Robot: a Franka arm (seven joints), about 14 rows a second.
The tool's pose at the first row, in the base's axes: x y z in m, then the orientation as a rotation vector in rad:
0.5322, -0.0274, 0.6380, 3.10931, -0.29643, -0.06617
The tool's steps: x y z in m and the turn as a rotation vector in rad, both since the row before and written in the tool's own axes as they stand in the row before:
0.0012, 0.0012, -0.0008, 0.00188, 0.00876, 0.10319
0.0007, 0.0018, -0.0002, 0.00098, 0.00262, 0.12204
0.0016, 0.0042, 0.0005, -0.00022, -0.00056, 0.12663
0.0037, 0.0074, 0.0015, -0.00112, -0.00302, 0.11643
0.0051, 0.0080, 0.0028, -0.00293, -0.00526, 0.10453
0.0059, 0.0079, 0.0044, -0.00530, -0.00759, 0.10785
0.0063, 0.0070, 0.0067, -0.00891, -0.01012, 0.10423
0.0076, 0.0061, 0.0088, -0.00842, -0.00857, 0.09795
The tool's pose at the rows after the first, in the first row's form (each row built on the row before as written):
0.5332, -0.0288, 0.6388, 3.08908, -0.45617, -0.05076
0.5334, -0.0307, 0.6390, 3.05428, -0.64341, -0.04461
0.5332, -0.0352, 0.6386, 3.00566, -0.83489, -0.04345
0.5325, -0.0435, 0.6372, 2.95018, -1.00779, -0.04637
0.5315, -0.0530, 0.6346, 2.89095, -1.15961, -0.05356
0.5301, -0.0628, 0.6304, 2.82044, -1.31213, -0.06523
0.5285, -0.0722, 0.6239, 2.74254, -1.45447, -0.08265
0.5272, -0.0820, 0.6152, 2.66243, -1.58389, -0.09749

